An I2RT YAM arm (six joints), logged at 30 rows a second.
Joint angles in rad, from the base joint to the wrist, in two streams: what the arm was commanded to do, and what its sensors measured. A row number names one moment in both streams.
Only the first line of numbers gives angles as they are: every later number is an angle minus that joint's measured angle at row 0.
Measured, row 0:
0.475 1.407 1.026 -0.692 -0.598 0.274
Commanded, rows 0 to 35:
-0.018 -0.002 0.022 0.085 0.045 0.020
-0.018 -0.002 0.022 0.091 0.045 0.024
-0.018 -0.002 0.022 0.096 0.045 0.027
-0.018 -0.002 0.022 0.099 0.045 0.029
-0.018 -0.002 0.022 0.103 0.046 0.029
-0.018 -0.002 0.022 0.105 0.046 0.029
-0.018 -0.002 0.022 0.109 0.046 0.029
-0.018 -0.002 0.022 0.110 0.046 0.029
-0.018 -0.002 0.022 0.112 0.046 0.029
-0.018 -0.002 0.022 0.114 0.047 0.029
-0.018 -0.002 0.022 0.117 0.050 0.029
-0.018 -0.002 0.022 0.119 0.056 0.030
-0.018 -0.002 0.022 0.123 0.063 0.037
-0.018 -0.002 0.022 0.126 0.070 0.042
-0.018 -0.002 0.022 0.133 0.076 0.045
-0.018 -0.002 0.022 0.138 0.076 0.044
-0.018 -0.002 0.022 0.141 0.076 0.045
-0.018 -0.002 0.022 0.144 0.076 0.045
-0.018 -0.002 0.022 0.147 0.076 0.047
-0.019 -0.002 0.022 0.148 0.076 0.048
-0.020 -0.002 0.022 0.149 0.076 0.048
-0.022 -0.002 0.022 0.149 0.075 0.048
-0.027 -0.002 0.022 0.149 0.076 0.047
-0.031 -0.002 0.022 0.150 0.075 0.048
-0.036 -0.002 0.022 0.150 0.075 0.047
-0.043 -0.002 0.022 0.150 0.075 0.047
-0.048 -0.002 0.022 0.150 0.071 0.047
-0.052 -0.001 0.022 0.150 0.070 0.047
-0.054 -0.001 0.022 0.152 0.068 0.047
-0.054 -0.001 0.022 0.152 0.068 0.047
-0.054 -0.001 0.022 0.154 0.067 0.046
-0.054 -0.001 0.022 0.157 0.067 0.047
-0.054 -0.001 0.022 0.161 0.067 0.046
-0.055 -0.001 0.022 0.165 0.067 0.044
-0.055 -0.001 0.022 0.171 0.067 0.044
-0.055 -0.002 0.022 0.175 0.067 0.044
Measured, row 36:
-0.020 0.000 -0.014 0.073 -0.035 0.048
